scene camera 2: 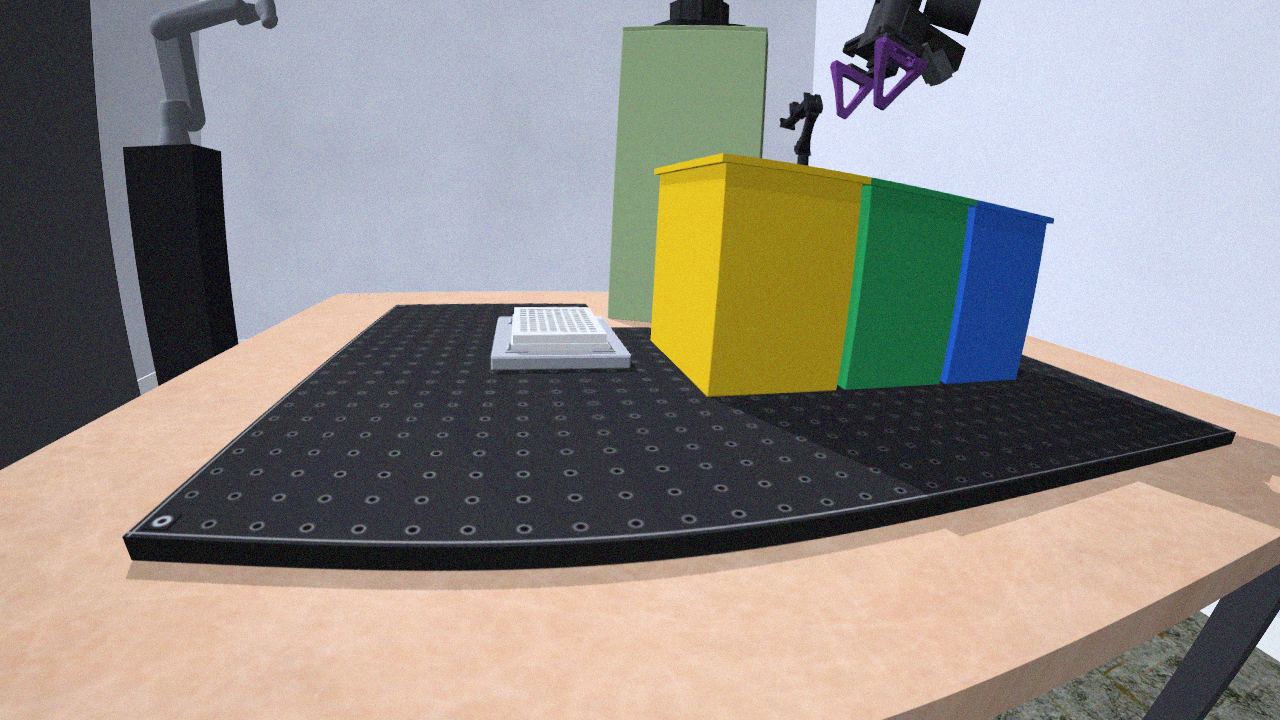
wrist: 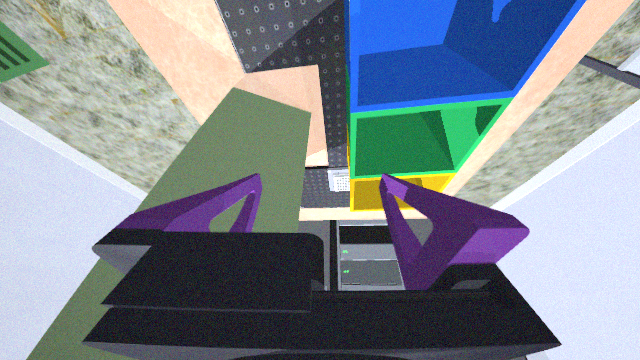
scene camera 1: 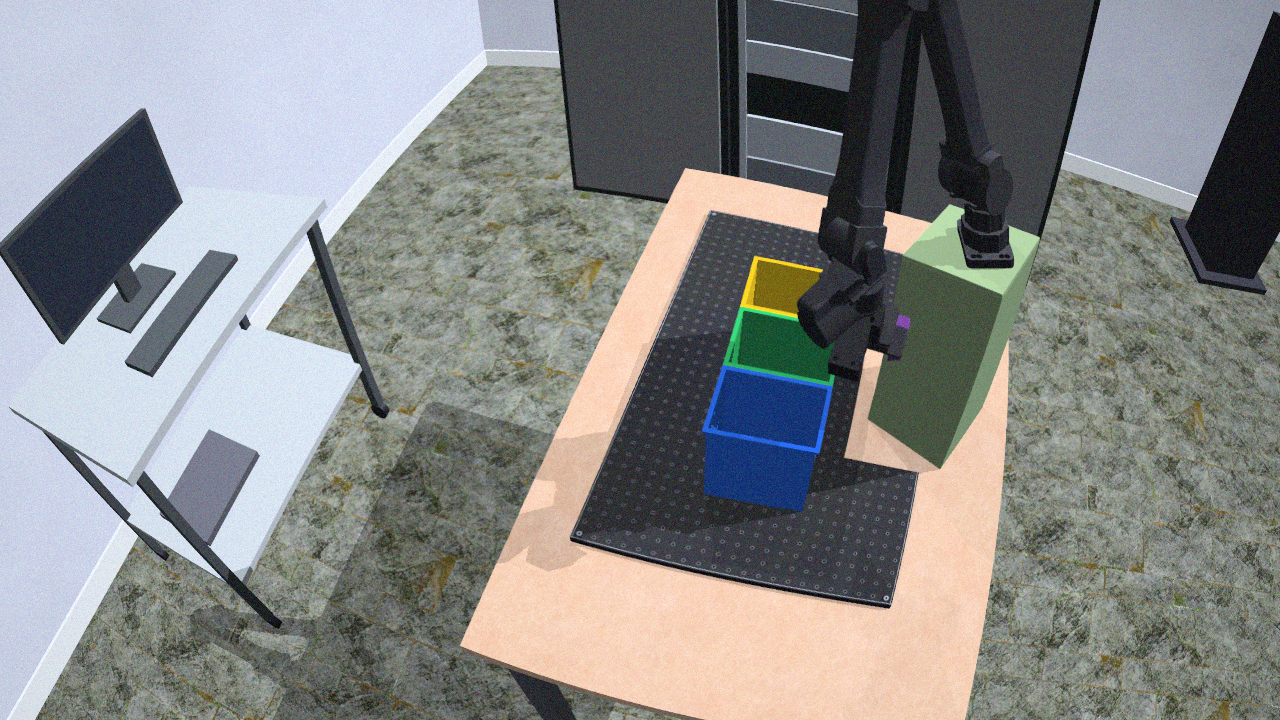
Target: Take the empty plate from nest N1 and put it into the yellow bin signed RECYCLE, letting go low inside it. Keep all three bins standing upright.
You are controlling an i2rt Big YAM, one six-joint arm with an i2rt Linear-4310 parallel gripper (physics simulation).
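Where they show: gripper, fingertip midpoint: (scene camera 2: 858, 113) (wrist: 320, 180); arm's base at its link origin: (scene camera 2: 699, 35) (scene camera 1: 985, 246).
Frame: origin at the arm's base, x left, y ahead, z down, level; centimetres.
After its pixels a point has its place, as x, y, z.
Note:
The white plate with a grid of wells (scene camera 2: 559, 324) @(-24.3, 23.1, 38.9) (wrist: 342, 183) @(-23.7, 17.8, 39.1) sits upright in a light grey nest (scene camera 2: 560, 362) @(-25.5, 29.2, 40.8) on the dark board; the arm hides it in scene camera 1. No nest label is readable. The yellow bin (scene camera 1: 787, 288) @(-15.1, 32.0, 29.1) (scene camera 2: 778, 286) @(-11.2, 38.6, 32.8) (wrist: 365, 195) @(-14.2, 24.7, 27.4) stands upright beside the plate, followed by the green bin (scene camera 1: 783, 347) @(-2.0, 32.1, 30.4) (scene camera 2: 904, 286) @(1.6, 40.2, 32.1) (wrist: 400, 145) @(-2.1, 32.5, 30.5) and the blue bin (scene camera 1: 760, 474) @(22.7, 34.0, 32.5) (scene camera 2: 993, 295) @(14.3, 41.9, 32.3) (wrist: 400, 80) @(11.2, 30.9, 28.9), both upright. No sign shows on the bins' visible sides. My gripper (scene camera 2: 861, 111) @(12.8, 20.8, 12.7) (wrist: 320, 180) @(12.8, 20.8, 12.7) is open and empty, with purple fingers, high above the bins' rim level and away from the plate.
A tall green pedestal (scene camera 1: 935, 358) @(8.0, 6.4, 18.4) (scene camera 2: 689, 179) (wrist: 245, 150) @(8.1, 6.2, 24.9) carries the arm and rises close beside the gripper and the bins. The black perforated board (scene camera 1: 653, 501) @(24.0, 50.8, 41.4) (scene camera 2: 402, 465) @(-37.9, 44.3, 41.4) (wrist: 280, 25) @(19.3, 14.7, 41.4) lies on the wooden table (scene camera 1: 716, 644) @(49.5, 36.9, 42.7) (scene camera 2: 626, 635) @(-29.6, 57.4, 42.7). Dark cabinets (scene camera 1: 640, 98) stand behind the table.

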